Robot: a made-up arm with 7 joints.
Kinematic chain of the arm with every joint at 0, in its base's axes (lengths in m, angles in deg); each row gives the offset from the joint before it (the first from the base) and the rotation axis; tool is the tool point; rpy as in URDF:
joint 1: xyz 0 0 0.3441 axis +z
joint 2: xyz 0 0 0 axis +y
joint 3: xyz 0 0 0.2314 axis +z
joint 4: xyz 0.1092 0 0 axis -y
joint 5: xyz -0.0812 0 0.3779 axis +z
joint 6: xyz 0 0 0 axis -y
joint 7: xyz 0.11 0 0 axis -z
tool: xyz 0 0 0 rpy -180 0 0
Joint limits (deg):
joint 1: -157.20..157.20
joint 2: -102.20..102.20
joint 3: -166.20..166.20
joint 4: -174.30..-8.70
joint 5: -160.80..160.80
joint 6: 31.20..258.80
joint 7: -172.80..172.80
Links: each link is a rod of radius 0.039 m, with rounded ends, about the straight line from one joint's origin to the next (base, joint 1, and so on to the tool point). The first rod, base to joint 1, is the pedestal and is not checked.
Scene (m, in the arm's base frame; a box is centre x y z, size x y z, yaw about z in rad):
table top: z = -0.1
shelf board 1: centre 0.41 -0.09 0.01 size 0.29 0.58 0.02 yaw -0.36
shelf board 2: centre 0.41 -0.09 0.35 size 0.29 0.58 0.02 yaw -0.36
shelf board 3: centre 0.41 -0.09 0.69 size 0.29 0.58 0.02 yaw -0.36
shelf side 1: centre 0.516 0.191 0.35 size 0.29 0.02 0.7 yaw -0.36
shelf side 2: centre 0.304 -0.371 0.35 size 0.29 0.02 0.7 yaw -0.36
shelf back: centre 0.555 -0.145 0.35 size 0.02 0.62 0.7 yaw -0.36
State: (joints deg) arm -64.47 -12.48 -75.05 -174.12 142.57 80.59 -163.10
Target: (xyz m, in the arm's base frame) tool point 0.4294 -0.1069 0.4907
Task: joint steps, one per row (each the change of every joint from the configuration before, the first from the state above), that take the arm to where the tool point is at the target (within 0.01 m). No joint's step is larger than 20 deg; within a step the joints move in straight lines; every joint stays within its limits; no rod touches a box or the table.
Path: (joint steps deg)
1: 6.70 -14.99 8.70 -0.04 3.69 15.66 -1.71
2: 6.71 -15.00 8.69 -0.05 3.70 15.66 -1.71
3: 6.70 -14.99 8.70 -0.05 3.69 15.66 -1.71
4: 6.71 -14.99 8.69 -0.04 3.69 15.66 -1.71
5: 15.31 -8.10 16.03 0.00 1.16 10.66 2.28
6: 15.31 -8.10 16.03 0.00 1.15 10.67 2.28
7: 15.31 -8.10 16.03 0.00 1.15 10.66 2.28
8: -2.19 10.39 -3.39 4.07 -3.58 -18.00 0.00
9: -2.18 10.38 -3.40 4.07 -3.57 -18.01 0.00
10: -2.19 10.38 -3.40 4.06 -3.58 -18.01 0.00
11: -2.19 10.38 -3.40 4.07 -3.58 -18.01 0.00
12: -2.18 10.39 -3.39 4.07 -3.57 -18.00 0.00
13: -2.19 10.38 -3.40 4.07 -3.58 -18.01 0.00

